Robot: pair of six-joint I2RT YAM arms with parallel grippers.
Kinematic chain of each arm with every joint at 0, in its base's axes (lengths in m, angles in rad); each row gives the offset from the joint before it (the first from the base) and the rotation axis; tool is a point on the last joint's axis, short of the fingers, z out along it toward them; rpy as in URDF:
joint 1: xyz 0 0 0.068 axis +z
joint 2: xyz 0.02 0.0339 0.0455 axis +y
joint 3: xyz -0.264 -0.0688 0 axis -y
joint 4: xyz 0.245 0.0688 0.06 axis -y
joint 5: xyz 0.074 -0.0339 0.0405 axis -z
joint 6: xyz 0.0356 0 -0.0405 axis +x
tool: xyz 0 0 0 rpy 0 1.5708 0
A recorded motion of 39 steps. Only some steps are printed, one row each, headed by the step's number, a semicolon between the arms.
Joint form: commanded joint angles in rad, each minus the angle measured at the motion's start. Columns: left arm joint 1, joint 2, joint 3, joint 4, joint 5, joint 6; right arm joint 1, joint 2, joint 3, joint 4, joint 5, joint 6.
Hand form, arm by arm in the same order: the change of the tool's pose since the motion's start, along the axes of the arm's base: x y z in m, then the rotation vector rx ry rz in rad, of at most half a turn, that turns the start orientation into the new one. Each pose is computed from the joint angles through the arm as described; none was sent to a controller.
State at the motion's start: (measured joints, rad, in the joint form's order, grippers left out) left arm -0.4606 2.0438 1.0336 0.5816 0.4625 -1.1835; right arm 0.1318 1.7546 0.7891 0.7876 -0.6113 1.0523
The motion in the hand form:
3: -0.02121 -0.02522 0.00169 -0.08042 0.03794 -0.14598; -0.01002 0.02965 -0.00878 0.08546 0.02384 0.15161
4: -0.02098 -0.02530 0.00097 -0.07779 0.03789 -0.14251; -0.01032 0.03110 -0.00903 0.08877 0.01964 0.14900
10: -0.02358 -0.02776 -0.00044 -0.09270 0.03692 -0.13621; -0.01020 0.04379 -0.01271 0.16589 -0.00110 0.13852
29: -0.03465 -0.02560 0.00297 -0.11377 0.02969 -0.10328; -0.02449 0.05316 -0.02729 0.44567 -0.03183 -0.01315
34: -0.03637 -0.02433 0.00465 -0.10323 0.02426 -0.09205; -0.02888 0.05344 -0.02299 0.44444 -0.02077 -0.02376
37: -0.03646 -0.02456 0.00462 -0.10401 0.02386 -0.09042; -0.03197 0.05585 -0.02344 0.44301 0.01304 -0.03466
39: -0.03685 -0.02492 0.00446 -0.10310 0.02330 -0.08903; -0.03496 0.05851 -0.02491 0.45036 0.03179 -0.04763
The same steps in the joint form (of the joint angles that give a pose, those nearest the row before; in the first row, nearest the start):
3: -0.0699 -0.0082 -0.0265 0.0519 0.1053 -0.0584; 0.0800 0.0365 -0.0297 0.1158 -0.0844 0.0960
4: -0.0701 -0.0061 -0.0258 0.0516 0.1010 -0.0575; 0.0847 0.0393 -0.0317 0.1280 -0.0772 0.1007
10: -0.0792 -0.0019 -0.0365 0.0849 0.0914 -0.0785; 0.1226 0.0892 -0.0386 0.2772 -0.0330 0.1977
29: -0.0916 -0.0371 -0.0927 0.1386 0.0539 -0.1144; 0.1792 0.2026 -0.1227 0.7015 0.1981 0.4894
34: -0.0924 -0.0500 -0.1007 0.1291 0.0385 -0.1066; 0.1852 0.1684 -0.1387 0.6708 0.2123 0.4898
37: -0.0931 -0.0496 -0.1010 0.1311 0.0364 -0.1081; 0.1962 0.1500 -0.1488 0.6321 0.2279 0.4981
39: -0.0947 -0.0497 -0.1019 0.1319 0.0333 -0.1081; 0.2086 0.1447 -0.1586 0.6236 0.2507 0.5097

